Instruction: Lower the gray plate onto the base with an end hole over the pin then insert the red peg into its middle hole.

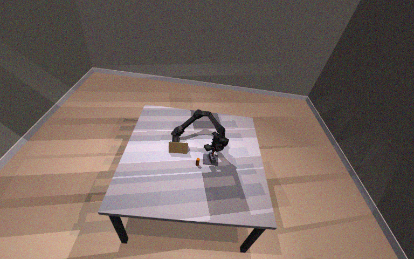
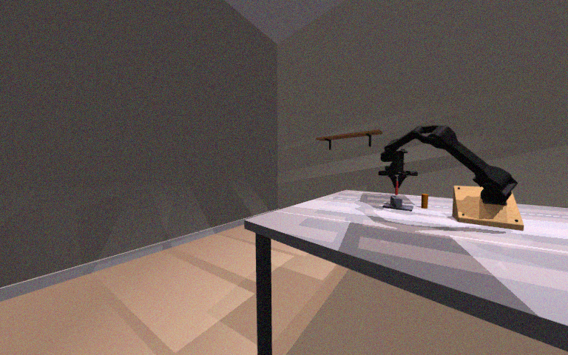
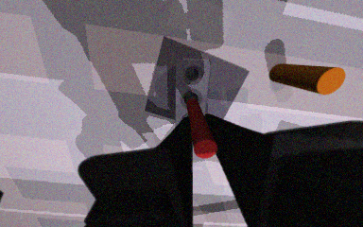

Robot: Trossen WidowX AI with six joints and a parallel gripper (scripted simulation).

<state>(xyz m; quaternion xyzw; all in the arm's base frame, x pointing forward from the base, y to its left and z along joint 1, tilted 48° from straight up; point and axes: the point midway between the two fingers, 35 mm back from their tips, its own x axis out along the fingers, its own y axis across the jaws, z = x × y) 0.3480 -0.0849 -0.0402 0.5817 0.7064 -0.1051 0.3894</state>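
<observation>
Right now the gray plate is 70 mm below my gripper tip. Round my gripper tip: gray base 10 mm behind, 10 mm to the left, 110 mm below; orange cylinder 130 mm behind, 70 mm to the right, 70 mm below; red peg right at my gripper tip.
</observation>
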